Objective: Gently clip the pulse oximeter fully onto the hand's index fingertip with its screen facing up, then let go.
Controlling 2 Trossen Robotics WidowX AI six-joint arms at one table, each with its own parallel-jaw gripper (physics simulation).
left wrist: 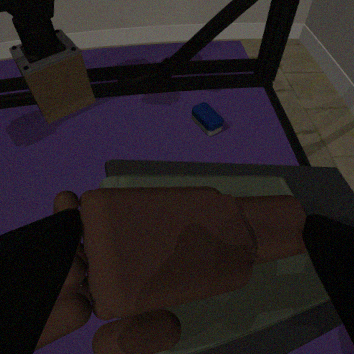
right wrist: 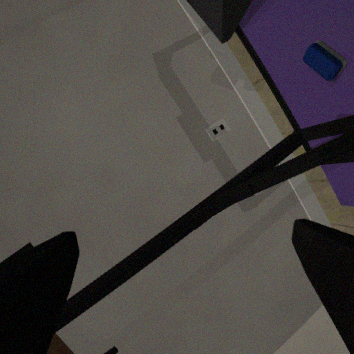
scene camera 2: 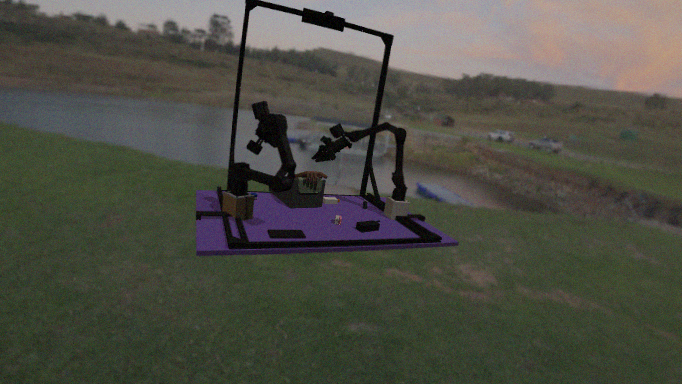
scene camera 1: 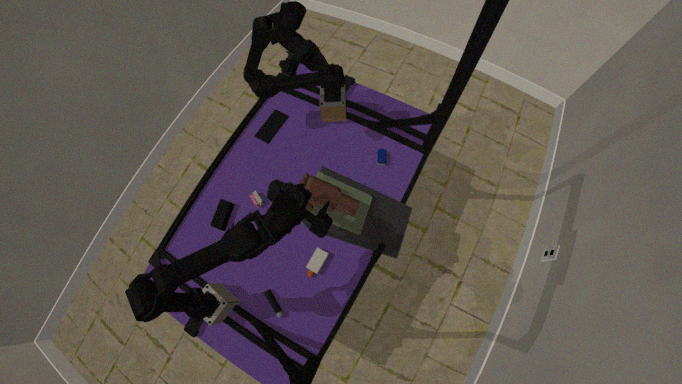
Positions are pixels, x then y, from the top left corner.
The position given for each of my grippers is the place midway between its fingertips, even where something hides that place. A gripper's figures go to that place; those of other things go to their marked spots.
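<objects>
My left gripper [scene camera 1: 316,193] is 76 cm from the lens, and my right gripper [scene camera 1: 331,75] is 83 cm from the lens. There's a grey block [scene camera 1: 387,219] as well, and that one is 95 cm from the lens.
</objects>
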